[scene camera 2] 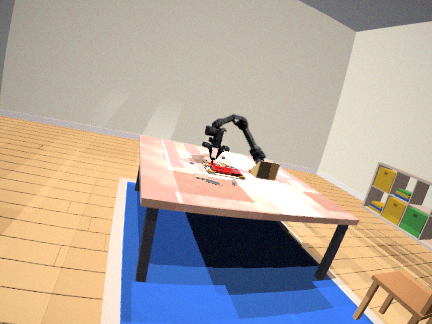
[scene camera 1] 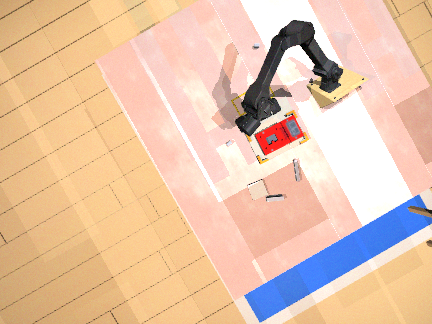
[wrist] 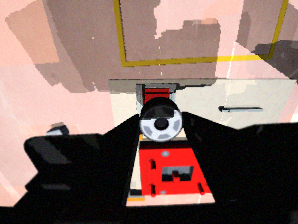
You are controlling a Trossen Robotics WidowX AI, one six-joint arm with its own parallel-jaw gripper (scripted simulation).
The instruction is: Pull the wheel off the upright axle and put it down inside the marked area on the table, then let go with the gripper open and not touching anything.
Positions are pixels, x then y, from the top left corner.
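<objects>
A red plate (scene camera 1: 288, 130) lies 1.14 m from the lens.
</objects>
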